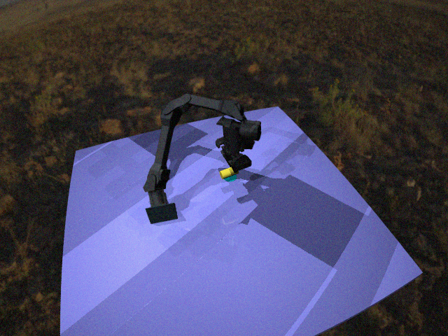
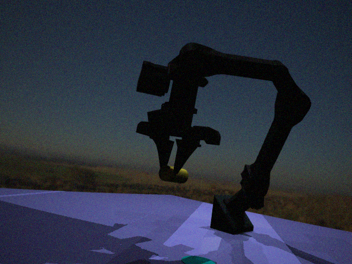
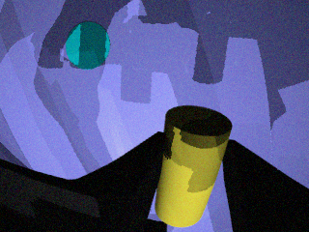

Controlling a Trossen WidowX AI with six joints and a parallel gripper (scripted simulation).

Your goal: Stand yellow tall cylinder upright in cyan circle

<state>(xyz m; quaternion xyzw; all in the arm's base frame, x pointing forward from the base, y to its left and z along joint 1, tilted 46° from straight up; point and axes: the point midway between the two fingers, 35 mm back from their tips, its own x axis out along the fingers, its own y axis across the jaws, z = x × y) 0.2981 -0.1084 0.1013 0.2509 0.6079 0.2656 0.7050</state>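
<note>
Right now my gripper tip is 3 cm short of the cyan circle, 12 cm to the right of it and 15 cm above it. The rest, counted from my gripper tip: yellow cylinder 2 cm behind.
</note>
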